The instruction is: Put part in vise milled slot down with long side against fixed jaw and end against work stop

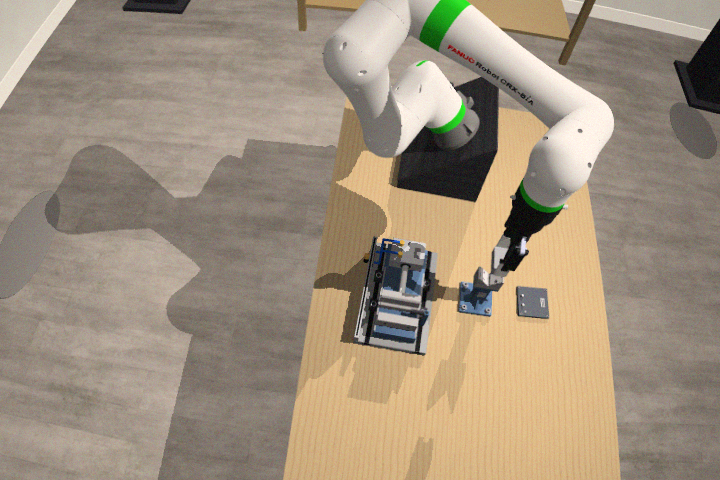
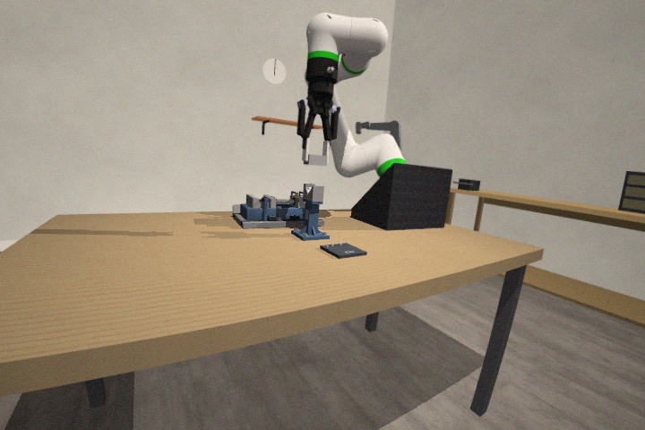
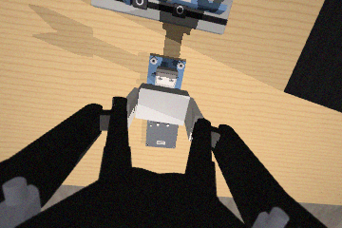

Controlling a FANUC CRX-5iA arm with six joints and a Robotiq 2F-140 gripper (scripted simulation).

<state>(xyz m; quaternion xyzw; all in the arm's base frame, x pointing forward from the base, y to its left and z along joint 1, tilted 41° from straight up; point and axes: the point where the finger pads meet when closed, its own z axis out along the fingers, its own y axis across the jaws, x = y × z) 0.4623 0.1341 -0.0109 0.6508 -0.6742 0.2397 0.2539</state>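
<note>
My gripper is now 6 cm short of the moving jaw, 21 cm to the left of it and 18 cm above it. The rest, counted from my hand: V-block post (20 cm below); then part (3 cm below); then work stop (10 cm ahead, 17 cm to the right, 17 cm below).
</note>
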